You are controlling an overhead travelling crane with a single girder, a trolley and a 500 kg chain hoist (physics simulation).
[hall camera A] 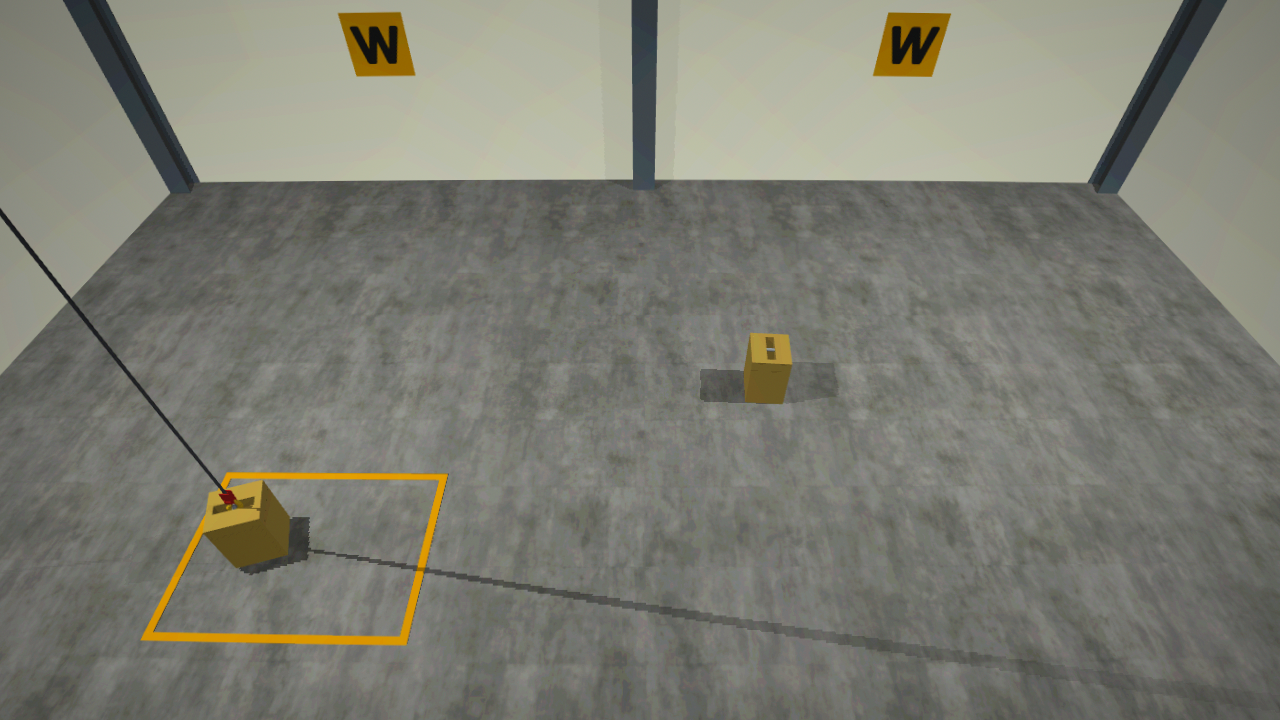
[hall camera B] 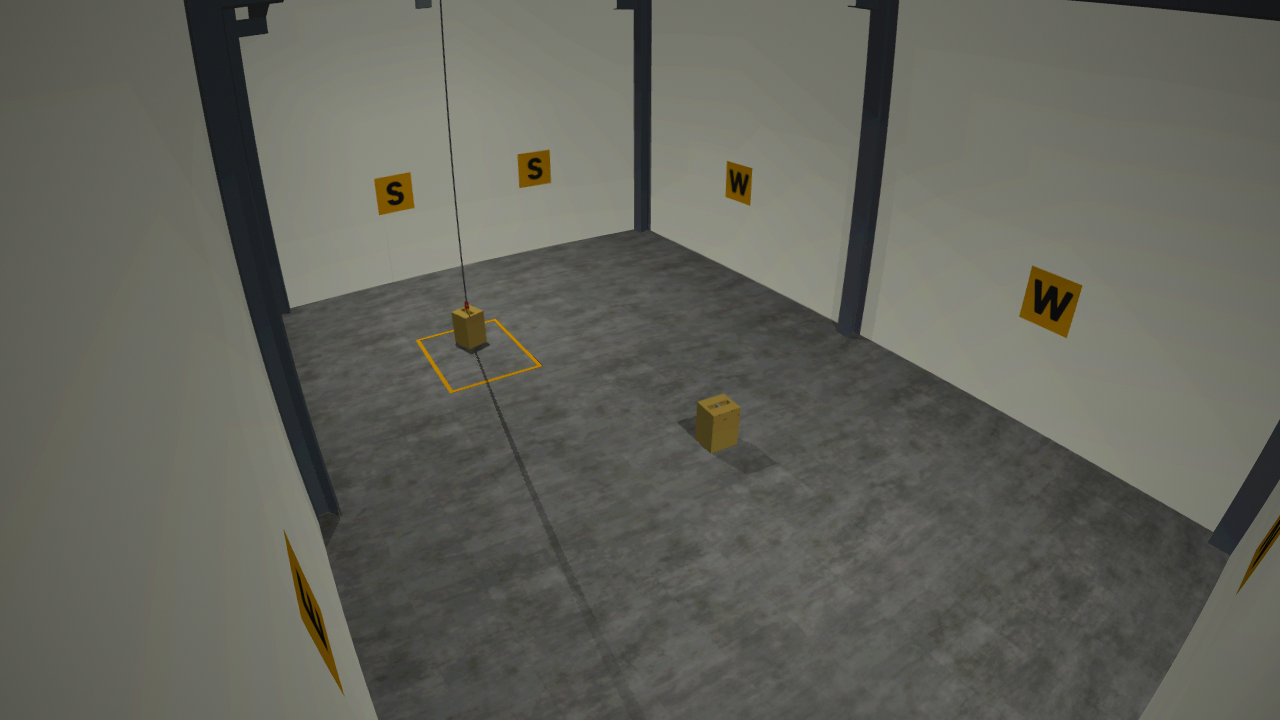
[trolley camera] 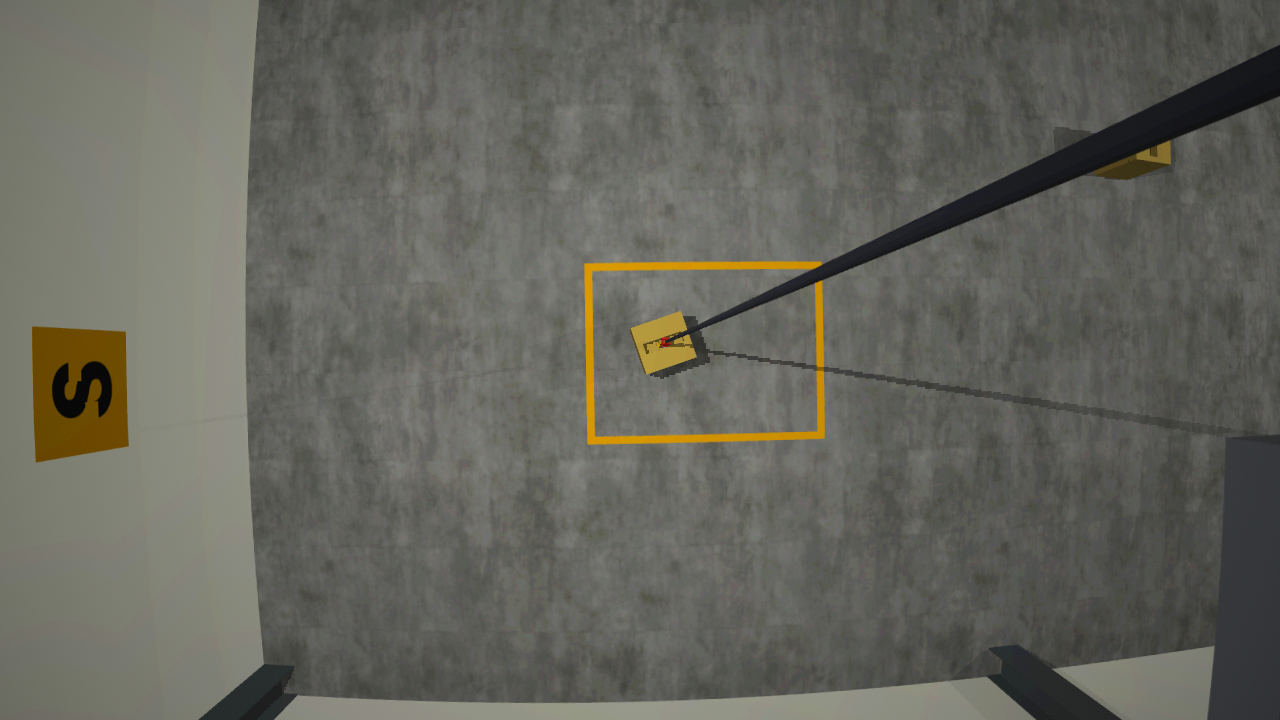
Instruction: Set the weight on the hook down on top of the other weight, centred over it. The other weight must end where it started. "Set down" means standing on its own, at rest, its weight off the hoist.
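The hook point(hall camera A: 227, 497) point(hall camera B: 466, 305) point(trolley camera: 665, 342), a small red block at the chain's end, is engaged in the top slot of a yellow box-shaped weight point(hall camera A: 255, 541) point(hall camera B: 461, 331) point(trolley camera: 671, 360). This weight is low over the floor inside the left part of the orange outline and is turned relative to its sides. Its shadow lies close by; I cannot tell whether its base touches the floor. The other yellow weight point(hall camera A: 767, 380) point(hall camera B: 716, 428) point(trolley camera: 1136, 168) stands upright on the floor, well apart, outside the outline. The chain partly hides it in the trolley view.
The orange outline point(hall camera A: 277, 638) point(hall camera B: 434, 365) point(trolley camera: 707, 438) is marked on the floor. The dark chain point(hall camera A: 107, 345) point(hall camera B: 452, 143) point(trolley camera: 971, 211) runs up from the hook. Steel columns point(hall camera A: 643, 89) point(hall camera B: 866, 179) stand along the walls. A dark block point(trolley camera: 1253, 582) shows at the trolley view's right edge.
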